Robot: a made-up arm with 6 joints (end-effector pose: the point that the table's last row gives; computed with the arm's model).
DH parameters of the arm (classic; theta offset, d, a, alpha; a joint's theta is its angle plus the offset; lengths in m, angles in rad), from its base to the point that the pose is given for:
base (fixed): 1.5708 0.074 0 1.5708
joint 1: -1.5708 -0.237 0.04 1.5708
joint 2: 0 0.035 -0.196 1.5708
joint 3: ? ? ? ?
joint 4: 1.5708 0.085 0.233 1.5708
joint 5: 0 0.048 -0.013 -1.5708
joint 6: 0 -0.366 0.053 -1.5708
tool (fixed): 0 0.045 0 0
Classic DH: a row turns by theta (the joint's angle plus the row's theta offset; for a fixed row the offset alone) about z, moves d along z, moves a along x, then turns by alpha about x.
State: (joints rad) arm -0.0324 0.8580 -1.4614 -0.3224 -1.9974 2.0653
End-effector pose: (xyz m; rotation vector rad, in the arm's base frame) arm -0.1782 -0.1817 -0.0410 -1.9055 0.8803 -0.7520
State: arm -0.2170 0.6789 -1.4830 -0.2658 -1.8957 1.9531
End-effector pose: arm -0.2289 -0.1981 -0.0021 -2.1236 1.1600 -0.7671
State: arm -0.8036 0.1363 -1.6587 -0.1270 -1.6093 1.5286
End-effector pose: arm -0.3200 -0.1222 0.1705 1.9874 -1.6193 0.8398
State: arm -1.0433 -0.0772 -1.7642 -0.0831 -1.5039 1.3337
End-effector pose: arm -0.3161 -0.0453 0.2184 1.5325 -1.4933 0.7746
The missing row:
joint 3: 0 -0.049 -0.11 -1.5708
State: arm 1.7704 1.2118 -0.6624 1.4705 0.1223 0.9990
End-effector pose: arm -0.8339 -0.2290 -0.0119 -0.0108 0.9822 2.1211
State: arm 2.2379 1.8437 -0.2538 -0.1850 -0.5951 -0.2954
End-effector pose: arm -0.5880 -0.0984 0.2311 1.3471 -1.2614 -1.0713
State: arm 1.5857 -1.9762 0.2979 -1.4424 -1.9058 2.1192
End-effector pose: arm 0.1831 0.2369 -0.1686 1.6269 2.1914 -0.4533
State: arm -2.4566 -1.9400 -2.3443 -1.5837 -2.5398 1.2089
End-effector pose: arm -0.3849 -0.1970 -0.0181 1.1866 -1.7466 1.3194
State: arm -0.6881 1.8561 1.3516 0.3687 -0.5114 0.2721
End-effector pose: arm -0.2573 0.1731 0.0299 -2.1759 -1.9269 -0.0402
